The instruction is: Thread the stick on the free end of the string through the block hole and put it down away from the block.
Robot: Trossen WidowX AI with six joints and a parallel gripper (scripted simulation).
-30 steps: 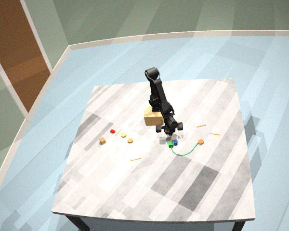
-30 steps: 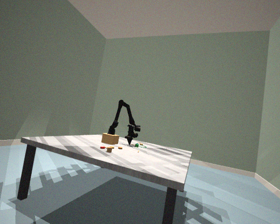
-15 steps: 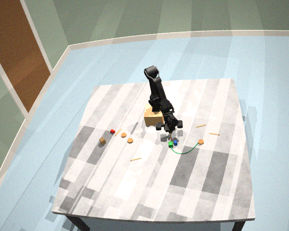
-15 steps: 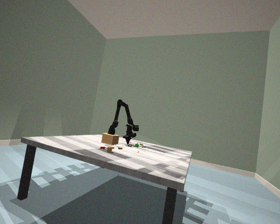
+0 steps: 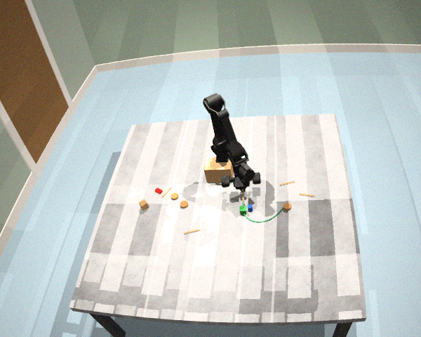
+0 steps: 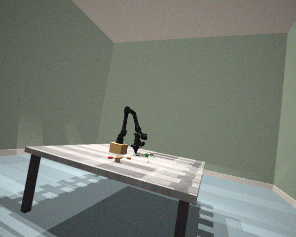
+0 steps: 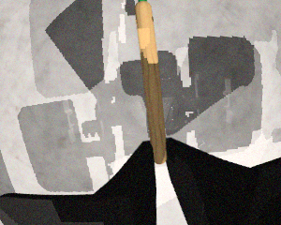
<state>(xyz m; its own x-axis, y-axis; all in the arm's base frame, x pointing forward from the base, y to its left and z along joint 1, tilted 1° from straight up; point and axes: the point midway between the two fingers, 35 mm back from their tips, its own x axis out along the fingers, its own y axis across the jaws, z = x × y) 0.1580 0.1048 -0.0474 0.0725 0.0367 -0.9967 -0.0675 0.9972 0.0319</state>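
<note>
Right now my gripper tip is 11 cm short of the blue cylinder, 4 cm to the right of it and 1 cm below it. From my gripper tip the other things lie so: green cube: 12 cm ahead, 1 cm to the left, 1 cm above; round wooden button: 10 cm ahead, 22 cm to the left; thin wooden stick: 5 cm ahead, 1 cm above.
</note>
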